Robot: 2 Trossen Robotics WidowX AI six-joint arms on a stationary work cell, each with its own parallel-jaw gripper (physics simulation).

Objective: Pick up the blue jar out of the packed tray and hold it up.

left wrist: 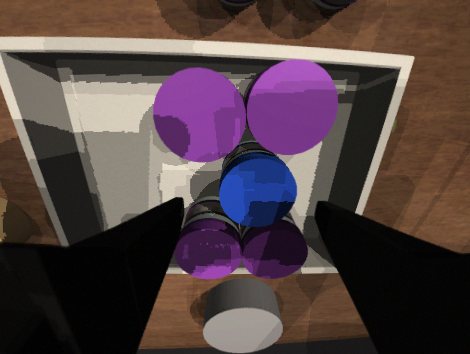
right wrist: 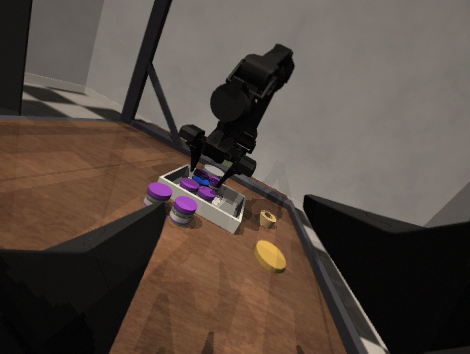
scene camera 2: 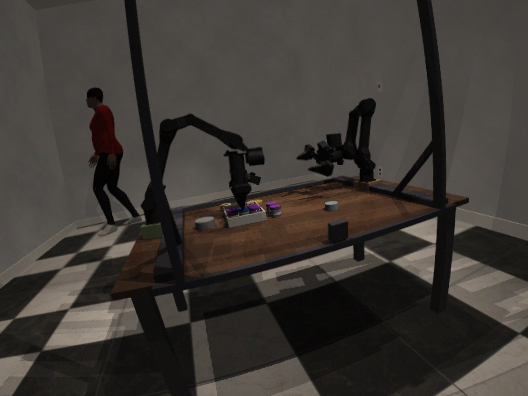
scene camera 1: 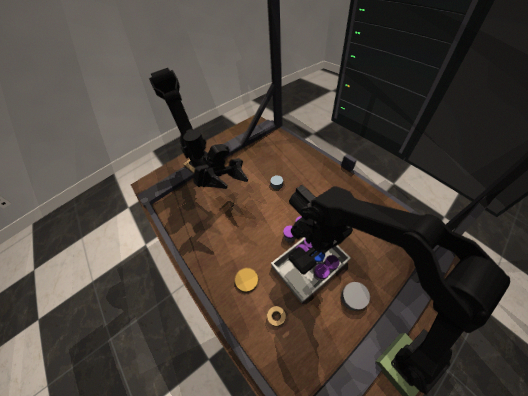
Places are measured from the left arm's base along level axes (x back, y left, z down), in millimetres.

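Where they show: left gripper, fingertip midpoint: (left wrist: 250, 207) (right wrist: 204, 179) (scene camera 2: 241, 207) (scene camera 1: 318, 255); right gripper, fingertip midpoint: (right wrist: 235, 204) (scene camera 2: 302, 163) (scene camera 1: 237, 183); left arm's base at its link origin: (scene camera 2: 155, 221) (scene camera 1: 408, 364); right arm's base at its link origin: (scene camera 2: 367, 180).
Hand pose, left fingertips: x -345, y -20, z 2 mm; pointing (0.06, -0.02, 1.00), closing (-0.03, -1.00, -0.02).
Each offset is from my left fingertips to the top centre of the thing.
The blue-lidded jar {dy -4, dx -5, dz +3 mm} (scene camera 1: 319, 257) (scene camera 2: 243, 210) (left wrist: 258, 190) (right wrist: 201, 181) stands in the pale tray {dy +24, dx -5, dz +12 mm} (scene camera 2: 246, 220) (left wrist: 200, 46) (right wrist: 220, 220), among several purple-lidded jars. In the left wrist view two purple jars {dy +27, dx -44, dz +3 mm} (left wrist: 200, 115) {dy -15, dx -50, dz +3 mm} (left wrist: 292, 107) are above it and two more {dy +22, dx +39, dz +3 mm} (left wrist: 209, 250) {dy -20, dx +38, dz +3 mm} (left wrist: 275, 250) below it. My left gripper (scene camera 2: 243, 206) (left wrist: 250, 207) (right wrist: 204, 179) is open over the tray, with its fingertips on either side of the blue lid and gaps at both sides. My right gripper (scene camera 1: 235, 183) (scene camera 2: 314, 165) (right wrist: 235, 204) is open and empty, raised away from the tray.
Two purple-lidded jars {dy -41, dx -123, dz +7 mm} (right wrist: 159, 192) {dy +13, dx -120, dz +7 mm} (right wrist: 183, 207) stand outside the tray. A grey cylinder {dy -10, dx +150, dz +17 mm} (scene camera 1: 356, 296) (scene camera 2: 205, 223), yellow disc {dy +210, dx -83, dz +35 mm} (scene camera 1: 246, 280) (right wrist: 270, 256), tan ring {dy +200, dx +54, dz +22 mm} (scene camera 1: 276, 323), light-blue cylinder {dy -95, dx -331, dz +23 mm} (scene camera 1: 276, 182) (scene camera 2: 331, 206) and black block {dy -386, dx -215, dz -10 mm} (scene camera 1: 348, 162) (scene camera 2: 338, 231) are also on the table.
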